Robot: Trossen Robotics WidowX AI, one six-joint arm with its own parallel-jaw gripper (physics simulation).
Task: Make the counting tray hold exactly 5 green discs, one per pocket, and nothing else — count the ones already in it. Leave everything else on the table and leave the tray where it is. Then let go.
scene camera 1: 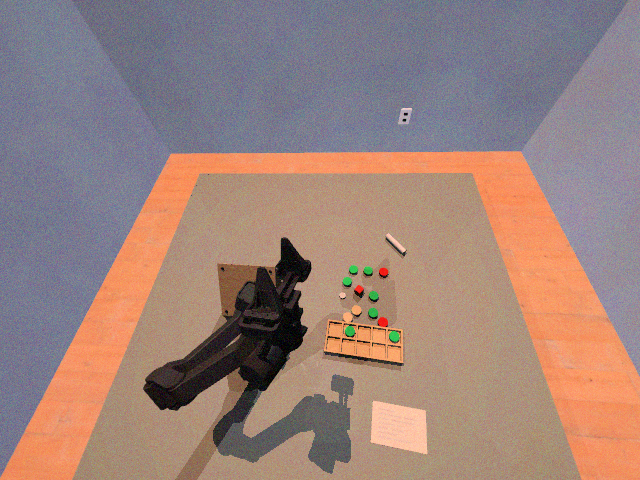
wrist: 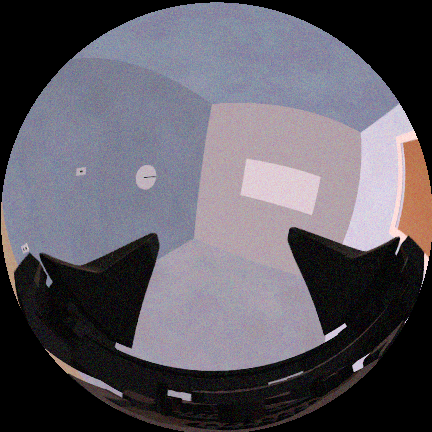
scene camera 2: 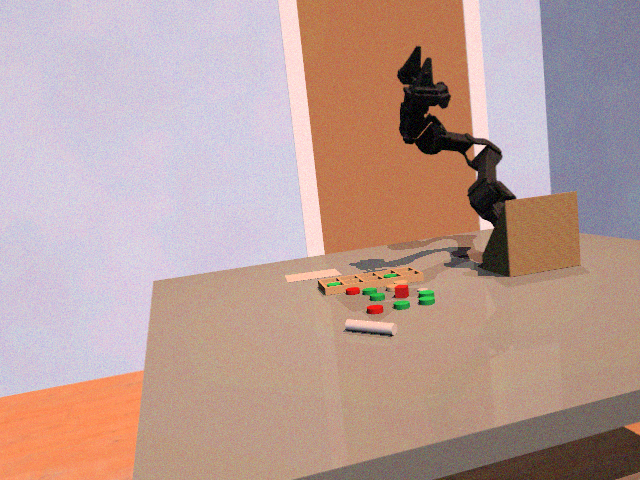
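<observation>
The wooden counting tray (scene camera 1: 363, 357) (scene camera 2: 336, 290) has two rows of pockets. It holds two green discs in its upper row in scene camera 1: one green disc (scene camera 1: 349, 331) (scene camera 2: 391, 275) in the second pocket from the left, another green disc (scene camera 1: 394, 336) (scene camera 2: 334, 284) in the rightmost. Several loose green discs lie beyond the tray, among them one green disc (scene camera 1: 373, 313) (scene camera 2: 369, 291) near its edge, another (scene camera 1: 373, 295) (scene camera 2: 377, 297) and a third (scene camera 1: 347, 281). My gripper (scene camera 1: 273, 253) (scene camera 2: 422, 53) (wrist: 224, 237) is open and empty, high above the table, fingers pointing upward.
Near the loose green discs lie a red disc (scene camera 1: 383, 272) (scene camera 2: 374, 309), another red disc (scene camera 1: 382, 321) (scene camera 2: 352, 290) close to the tray, a red cube (scene camera 1: 359, 290) (scene camera 2: 401, 291), two tan discs and a small pale disc (scene camera 1: 342, 295). A white stick (scene camera 1: 395, 243) (scene camera 2: 370, 327) and a paper sheet (scene camera 1: 399, 427) lie farther off.
</observation>
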